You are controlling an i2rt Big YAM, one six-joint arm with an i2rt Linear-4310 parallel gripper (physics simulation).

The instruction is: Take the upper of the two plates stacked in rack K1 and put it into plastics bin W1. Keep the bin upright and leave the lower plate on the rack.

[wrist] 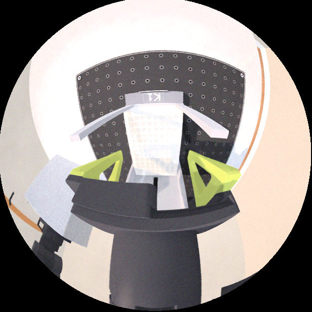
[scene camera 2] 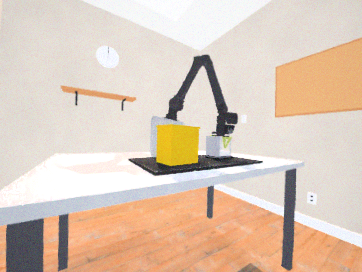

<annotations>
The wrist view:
my gripper: 154, 154
gridded plate: 154, 133
</annotations>
